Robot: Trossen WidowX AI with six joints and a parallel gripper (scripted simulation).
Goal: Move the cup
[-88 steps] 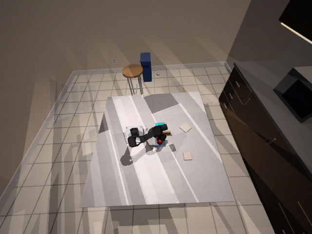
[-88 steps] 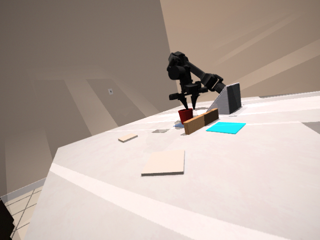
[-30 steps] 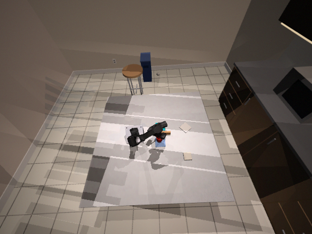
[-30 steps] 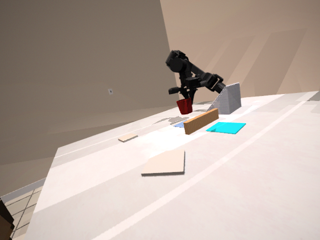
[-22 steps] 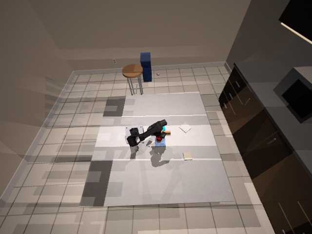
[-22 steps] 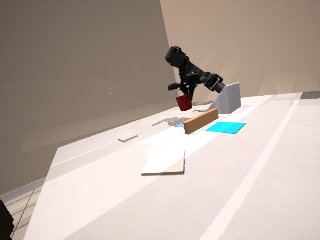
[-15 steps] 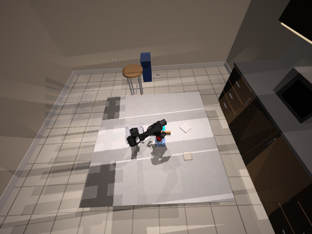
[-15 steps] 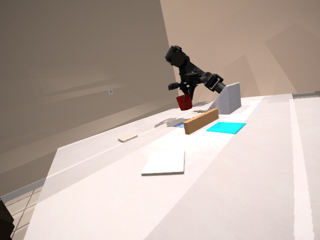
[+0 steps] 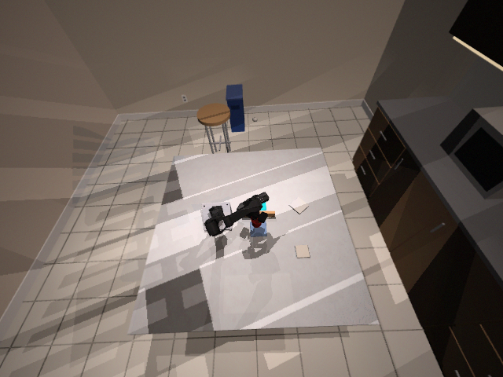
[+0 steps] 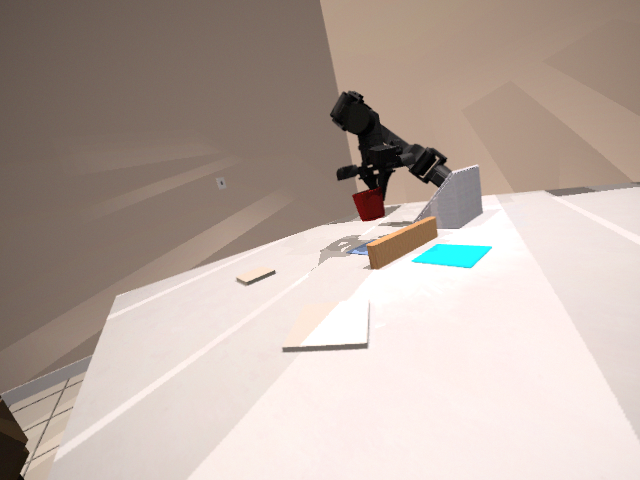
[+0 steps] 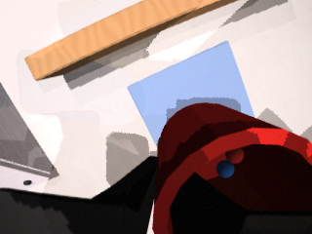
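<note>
My gripper tip is now 30 mm to the left of the blue marble, 30 mm short of it and 20 mm above it. Round my gripper tip: wooden bar: 100 mm below, 80 mm to the left, 40 mm ahead; then red marble: 40 mm ahead, 30 mm to the right, 30 mm below; then red cup: 30 mm ahead, 20 mm to the right.
</note>
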